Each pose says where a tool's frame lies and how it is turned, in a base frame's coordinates. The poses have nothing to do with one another.
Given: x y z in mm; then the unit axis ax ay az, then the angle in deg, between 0 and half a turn.
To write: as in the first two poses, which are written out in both.
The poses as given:
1: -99 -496 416 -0.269 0.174 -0.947 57.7
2: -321 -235 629 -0.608 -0.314 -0.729 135.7
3: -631 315 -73 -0.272 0.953 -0.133 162.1
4: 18 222 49 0.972 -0.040 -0.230 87.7
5: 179 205 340 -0.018 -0.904 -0.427 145.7
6: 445 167 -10 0.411 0.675 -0.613 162.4
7: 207 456 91 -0.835 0.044 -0.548 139.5
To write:
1: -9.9 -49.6 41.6 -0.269 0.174 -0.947 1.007
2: -32.1 -23.5 62.9 -0.608 -0.314 -0.729 2.368
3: -63.1 31.5 -7.3 -0.272 0.953 -0.133 2.829
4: 1.8 22.2 4.9 0.972 -0.040 -0.230 1.531
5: 17.9 20.5 34.0 -0.018 -0.904 -0.427 2.543
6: 44.5 16.7 -1.0 0.411 0.675 -0.613 2.834
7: 20.7 45.6 9.1 -0.835 0.044 -0.548 2.435
